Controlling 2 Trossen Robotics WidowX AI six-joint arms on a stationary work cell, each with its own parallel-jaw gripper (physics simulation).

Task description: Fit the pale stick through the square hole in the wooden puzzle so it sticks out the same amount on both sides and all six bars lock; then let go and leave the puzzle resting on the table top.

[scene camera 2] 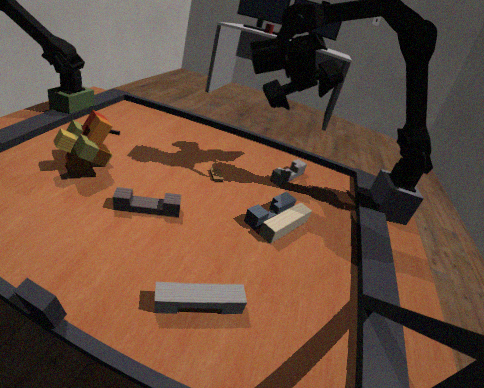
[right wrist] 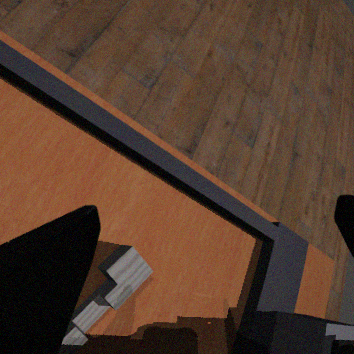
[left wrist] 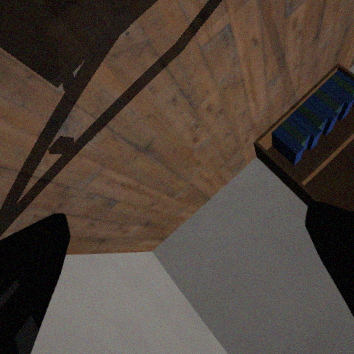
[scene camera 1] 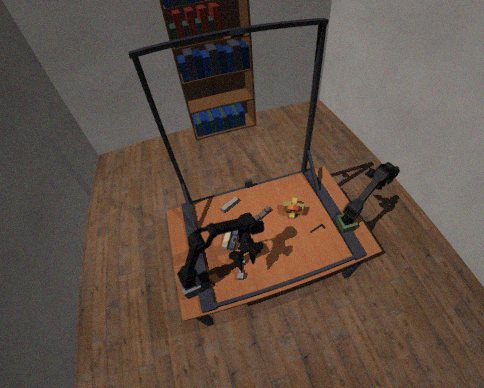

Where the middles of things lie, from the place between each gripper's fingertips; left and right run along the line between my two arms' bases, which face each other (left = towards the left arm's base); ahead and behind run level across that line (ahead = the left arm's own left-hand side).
Labels:
Now: right hand 28 cm past the pale stick [scene camera 2: 276, 227], 3 cm to the left of it and 17 cm above it. The rest, counted from my right hand: green block [scene camera 2: 69, 103] (7 cm behind, 68 cm to the left, 15 cm below).
Now: left hand 26 cm short of the green block, 42 cm to the left of it and 3 cm below it. From my left hand the other things lie so: pale stick (5 cm ahead, 114 cm to the right, 1 cm above).

